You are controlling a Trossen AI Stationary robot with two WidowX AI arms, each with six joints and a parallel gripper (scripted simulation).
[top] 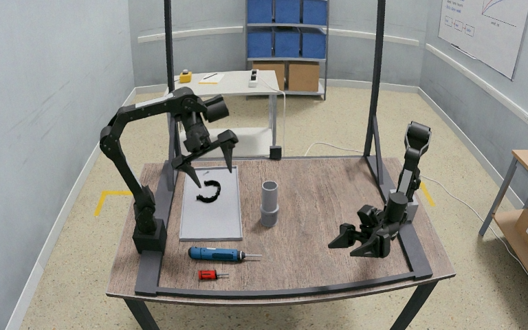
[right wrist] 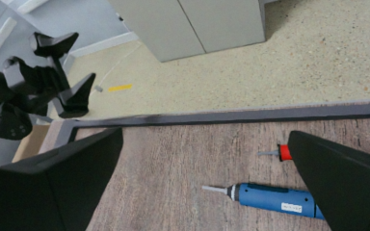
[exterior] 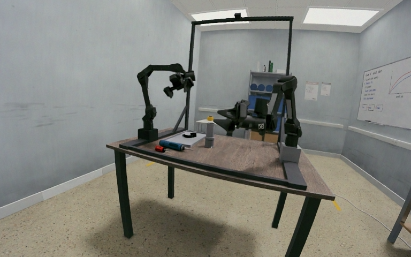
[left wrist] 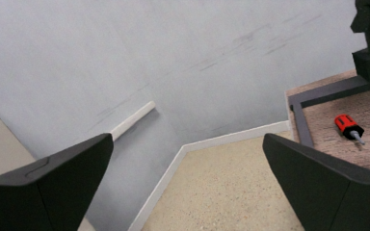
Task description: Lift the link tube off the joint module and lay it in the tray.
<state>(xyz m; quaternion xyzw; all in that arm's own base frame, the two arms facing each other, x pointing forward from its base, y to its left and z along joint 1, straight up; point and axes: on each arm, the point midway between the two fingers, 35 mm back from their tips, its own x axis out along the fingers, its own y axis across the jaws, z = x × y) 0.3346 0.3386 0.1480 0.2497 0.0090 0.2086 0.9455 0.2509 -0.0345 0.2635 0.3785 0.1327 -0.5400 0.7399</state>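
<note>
Now: right hand 140 mm past the link tube, 180 mm to the right of it and 240 mm above it. From my right hand the other things lie so: red screwdriver: 100 mm ahead, 40 mm to the right, 330 mm below; dark frame rail: 200 mm ahead, 200 mm to the left, 340 mm below; grey joint module: 140 mm behind, 180 mm to the left, 320 mm below.
</note>
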